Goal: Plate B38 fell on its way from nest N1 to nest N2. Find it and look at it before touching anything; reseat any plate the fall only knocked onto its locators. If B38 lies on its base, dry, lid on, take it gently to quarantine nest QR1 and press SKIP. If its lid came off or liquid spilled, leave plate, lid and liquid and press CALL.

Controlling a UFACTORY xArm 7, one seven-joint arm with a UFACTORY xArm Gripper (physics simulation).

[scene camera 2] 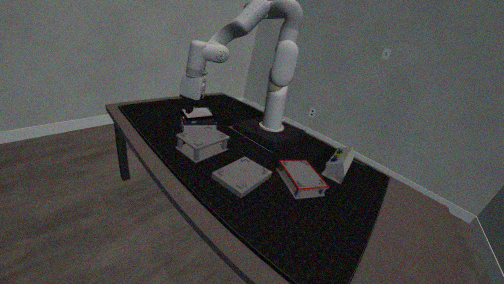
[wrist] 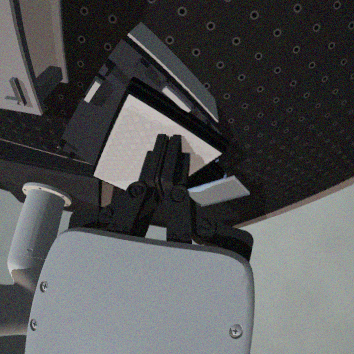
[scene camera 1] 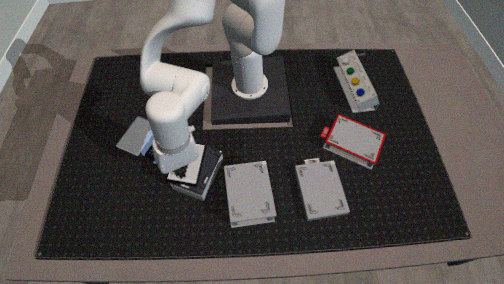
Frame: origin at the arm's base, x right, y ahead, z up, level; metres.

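Where they show: gripper, fingertip midpoint: (scene camera 2: 188, 112) (wrist: 171, 147) (scene camera 1: 181, 173); arm's base at its link origin: (scene camera 2: 271, 127) (wrist: 47, 193) (scene camera 1: 249, 85).
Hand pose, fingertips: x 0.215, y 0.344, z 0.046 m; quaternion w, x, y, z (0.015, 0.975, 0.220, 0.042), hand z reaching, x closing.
Observation:
Each offset is from my fingertips to the top centre of the thing. "pt": to the spot under its first point.
A white-topped plate with a black edge {dy -0.037, dx -0.013, dz +0.006 m} (scene camera 1: 194, 171) (scene camera 2: 201, 112) (wrist: 127, 131) lies askew on a dark grey box-like unit {pt dy -0.026, dx -0.087, dz -0.021 m} (scene camera 1: 213, 166) (wrist: 82, 122). Its label is not readable. My gripper (scene camera 2: 189, 108) (wrist: 171, 147) is shut and empty, its fingertips over the plate; contact cannot be told. A flat grey panel {dy -0.182, dx +0.162, dz -0.067 m} (scene camera 1: 134, 136) (wrist: 225, 192) and a pale blue patch {pt dy -0.151, dx +0.125, dz -0.074 m} (scene camera 1: 148, 143) lie beside the unit, partly hidden by the arm; lid or liquid cannot be told. The red-edged nest {dy -0.097, dx -0.526, dz -0.029 m} (scene camera 1: 356, 139) (scene camera 2: 303, 173) carries a red tag {pt dy -0.148, dx -0.447, dz -0.073 m} (scene camera 1: 325, 132).
A raised grey nest {dy +0.053, dx -0.181, dz -0.012 m} (scene camera 1: 250, 192) (scene camera 2: 202, 136) stands right of the dark unit. A lower grey nest {dy +0.051, dx -0.389, dz -0.048 m} (scene camera 1: 322, 190) (scene camera 2: 242, 175) with a small tag stands farther right. The button box {dy -0.334, dx -0.596, dz +0.009 m} (scene camera 1: 370, 99) (scene camera 2: 339, 169) has green, yellow and blue buttons. The arm's base stands at the back.

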